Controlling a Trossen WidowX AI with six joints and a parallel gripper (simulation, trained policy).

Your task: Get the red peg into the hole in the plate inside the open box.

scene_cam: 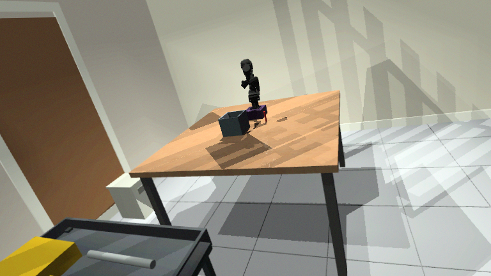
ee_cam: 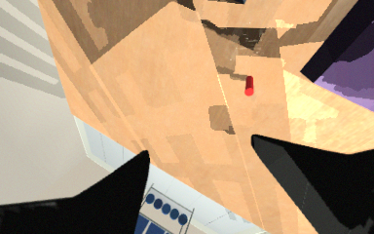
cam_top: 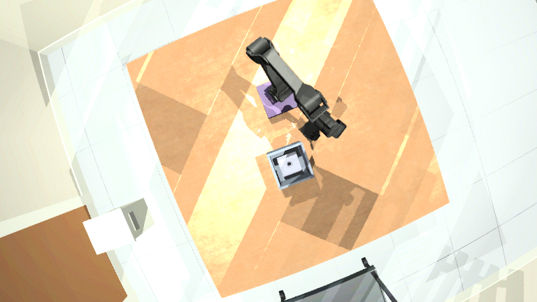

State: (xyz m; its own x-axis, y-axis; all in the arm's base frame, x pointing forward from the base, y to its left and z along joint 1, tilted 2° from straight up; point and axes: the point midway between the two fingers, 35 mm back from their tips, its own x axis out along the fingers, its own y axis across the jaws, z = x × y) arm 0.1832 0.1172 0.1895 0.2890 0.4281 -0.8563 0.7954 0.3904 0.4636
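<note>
The red peg lies 40 mm behind my gripper tip, 10 mm to the right of it and 190 mm below it.
</note>
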